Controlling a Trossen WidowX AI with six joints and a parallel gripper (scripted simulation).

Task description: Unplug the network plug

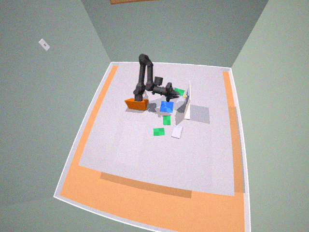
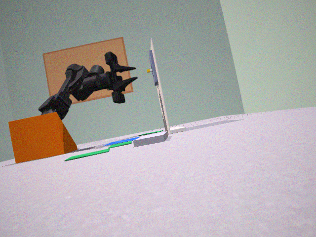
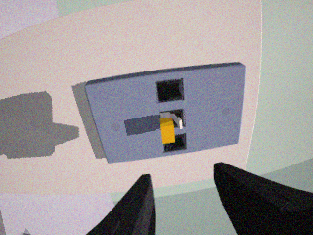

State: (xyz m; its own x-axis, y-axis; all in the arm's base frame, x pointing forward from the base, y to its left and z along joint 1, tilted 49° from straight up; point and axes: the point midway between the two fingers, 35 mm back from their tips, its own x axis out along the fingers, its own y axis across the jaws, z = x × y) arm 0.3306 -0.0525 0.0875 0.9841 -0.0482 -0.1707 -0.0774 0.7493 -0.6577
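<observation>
Now: the network plug 6 cm ahead of my gripper tip. Also, from my gripper tip: upright cream panel 8 cm ahead, 1 cm to the left, 9 cm below; low pale block 3 cm ahead, 21 cm to the right, 23 cm below; blue marked square 10 cm behind, 2 cm to the left, 24 cm below.
</observation>
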